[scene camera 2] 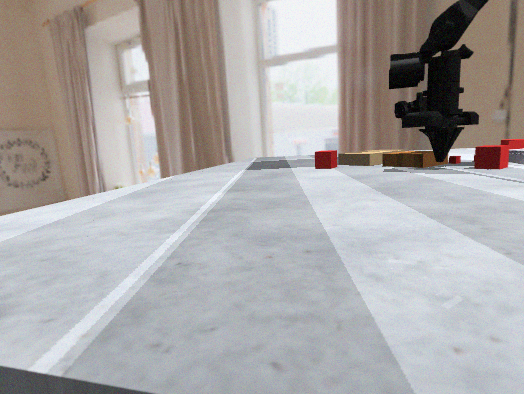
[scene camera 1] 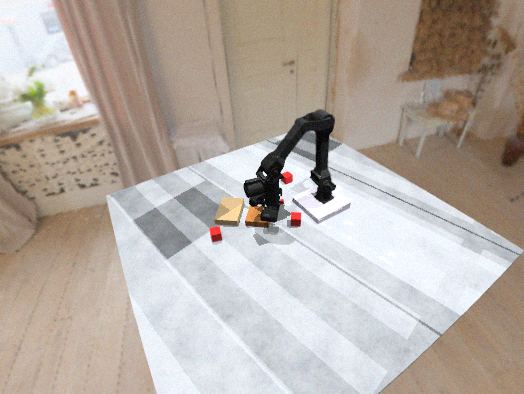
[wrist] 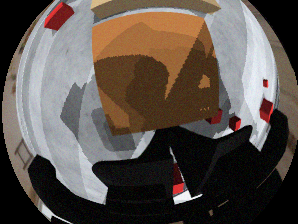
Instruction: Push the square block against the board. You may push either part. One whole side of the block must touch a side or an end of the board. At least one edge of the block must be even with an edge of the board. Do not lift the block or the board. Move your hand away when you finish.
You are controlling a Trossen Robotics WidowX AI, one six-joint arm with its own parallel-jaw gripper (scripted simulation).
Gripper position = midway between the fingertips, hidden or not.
Observation:
In view: the gripper (scene camera 2: 439,162) and a square block (scene camera 2: 419,159).
The square block is seen too in the wrist view (wrist: 152,71). The gripper also shows in the wrist view (wrist: 164,125).

